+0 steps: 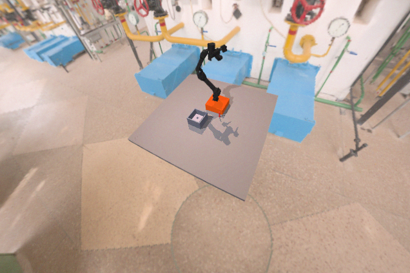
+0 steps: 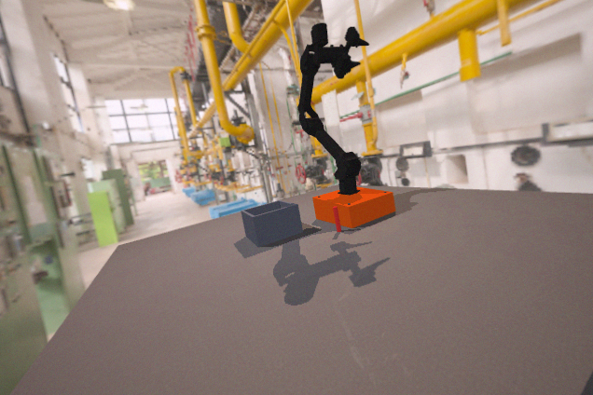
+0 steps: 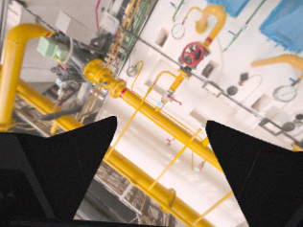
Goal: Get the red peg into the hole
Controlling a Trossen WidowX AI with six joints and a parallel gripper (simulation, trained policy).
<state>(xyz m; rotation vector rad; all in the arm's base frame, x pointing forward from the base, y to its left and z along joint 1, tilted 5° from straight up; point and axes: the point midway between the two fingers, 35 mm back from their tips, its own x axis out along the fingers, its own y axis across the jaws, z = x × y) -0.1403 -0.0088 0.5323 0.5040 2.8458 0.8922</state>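
My gripper tip is now 35 cm short of the red peg, 6 cm to the right of it and 57 cm above it. Round my gripper tip: pale plate (48 cm ahead, 15 cm to the right, 57 cm below); then grey box (48 cm ahead, 15 cm to the right, 59 cm below).
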